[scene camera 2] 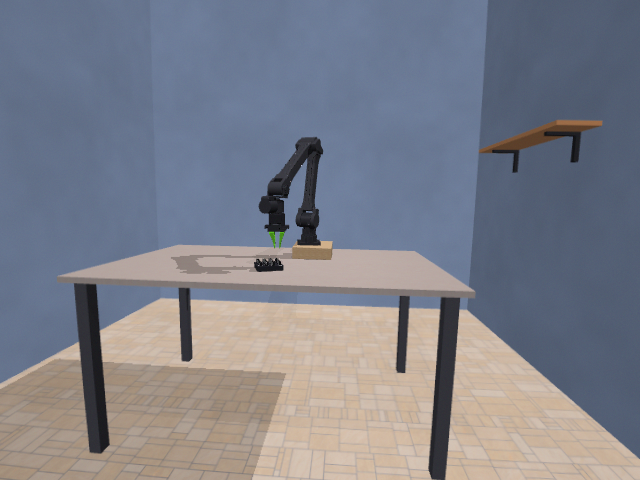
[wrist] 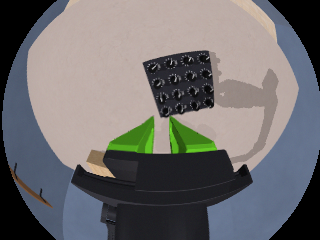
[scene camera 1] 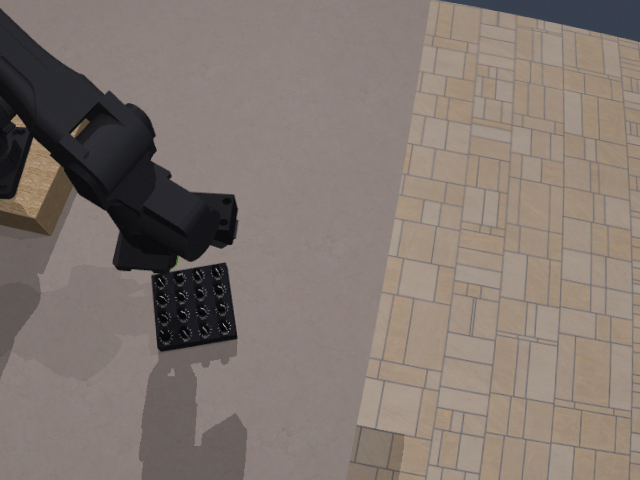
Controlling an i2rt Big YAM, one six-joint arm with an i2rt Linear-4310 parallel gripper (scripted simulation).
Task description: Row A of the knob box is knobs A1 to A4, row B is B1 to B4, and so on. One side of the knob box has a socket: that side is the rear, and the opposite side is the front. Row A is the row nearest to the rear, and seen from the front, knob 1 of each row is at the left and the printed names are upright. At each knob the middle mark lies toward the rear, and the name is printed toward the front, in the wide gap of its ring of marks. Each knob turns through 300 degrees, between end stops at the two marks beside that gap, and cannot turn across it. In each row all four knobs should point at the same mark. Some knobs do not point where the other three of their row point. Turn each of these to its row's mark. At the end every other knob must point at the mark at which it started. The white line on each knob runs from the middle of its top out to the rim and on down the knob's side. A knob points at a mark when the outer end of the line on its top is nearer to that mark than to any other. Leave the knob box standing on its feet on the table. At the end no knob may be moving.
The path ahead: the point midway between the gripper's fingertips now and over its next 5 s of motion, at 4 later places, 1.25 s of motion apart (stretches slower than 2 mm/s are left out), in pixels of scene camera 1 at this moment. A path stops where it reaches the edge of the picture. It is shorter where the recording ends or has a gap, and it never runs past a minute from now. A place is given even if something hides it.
My gripper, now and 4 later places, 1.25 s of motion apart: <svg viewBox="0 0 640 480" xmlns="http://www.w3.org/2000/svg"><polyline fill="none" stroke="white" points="167,260 175,272 172,272 176,277 166,274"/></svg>
